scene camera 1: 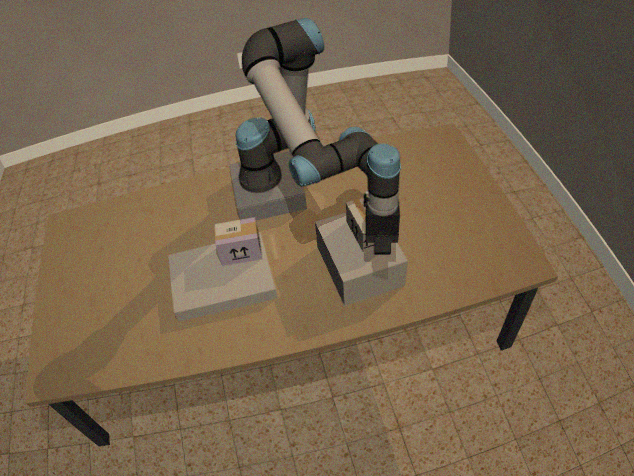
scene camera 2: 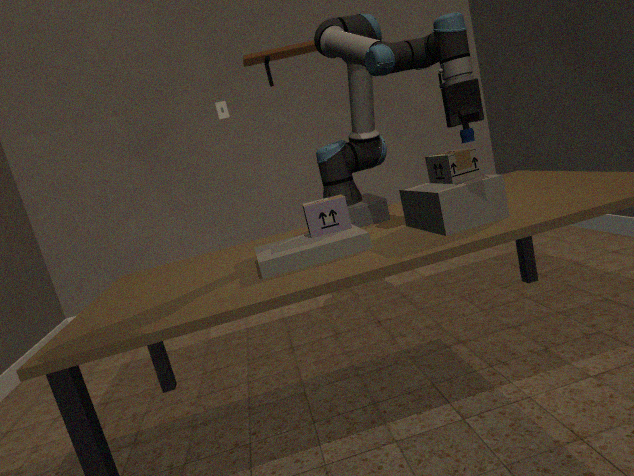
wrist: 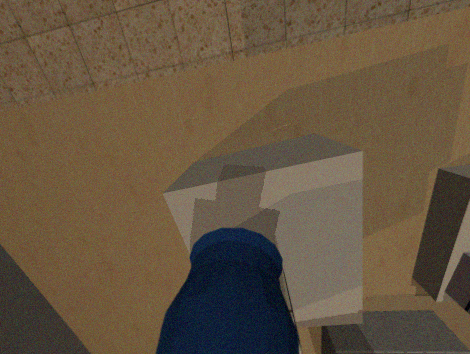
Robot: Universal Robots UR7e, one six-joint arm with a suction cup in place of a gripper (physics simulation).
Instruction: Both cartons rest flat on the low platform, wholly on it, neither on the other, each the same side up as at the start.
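Places are measured from the arm's base along level axes (x left, y back, z up), in centimetres.
Pixels of known places: hand, its tool point: (scene camera 2: 468, 141) (wrist: 235, 265); arm's base, origin of its link: (scene camera 1: 260, 177).
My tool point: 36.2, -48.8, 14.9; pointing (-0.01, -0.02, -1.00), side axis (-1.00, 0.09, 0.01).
Ahead of a thing's pixels: the offset from my tool point to its middle, as dx, dy, dz. Level surfaces: height alone.
A lilac carton {-41.8, +17.7, -13.3} (scene camera 1: 238, 249) (scene camera 2: 328, 217) (wrist: 461, 282) with an orange band stands arrows-up at the back right of the low platform {-48.8, +10.4, -20.7} (scene camera 1: 220, 294) (scene camera 2: 313, 258) (wrist: 440, 225). Whether its rear overhangs is hidden. A second carton {-1.6, +15.3, -6.9} (scene camera 1: 354, 225) (scene camera 2: 460, 168), pale and dark-sided with an orange patch, stands arrows-up on the taller grey block {-4.5, +12.3, -17.1} (scene camera 1: 376, 285) (scene camera 2: 476, 205) (wrist: 327, 220). The arm partly covers it in scene camera 1, and the cup hides most of it in the wrist view. My gripper (scene camera 2: 467, 136) (wrist: 236, 247), a blue suction cup, is open and empty, a small gap above the second carton's top.
The arm's grey base block (scene camera 1: 271, 202) (scene camera 2: 377, 209) (wrist: 405, 327) stands behind and between the two supports. Both supports are on the wooden table {dz -23.1} (scene camera 1: 435, 220) (scene camera 2: 204, 286) (wrist: 100, 165). A gap separates them. A wooden shelf (scene camera 2: 281, 52) is on the wall behind the arm.
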